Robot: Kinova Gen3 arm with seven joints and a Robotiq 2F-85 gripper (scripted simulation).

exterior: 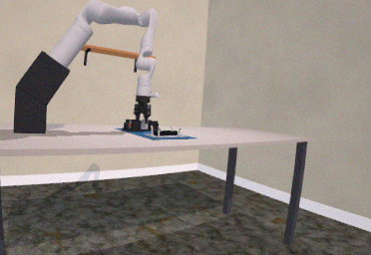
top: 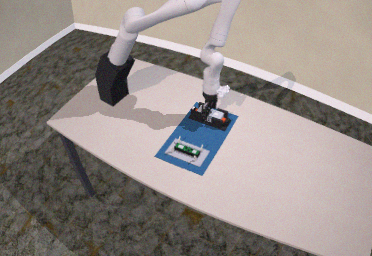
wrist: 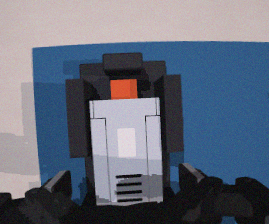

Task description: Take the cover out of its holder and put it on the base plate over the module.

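Now: the light grey cover 10 mm below my hand.
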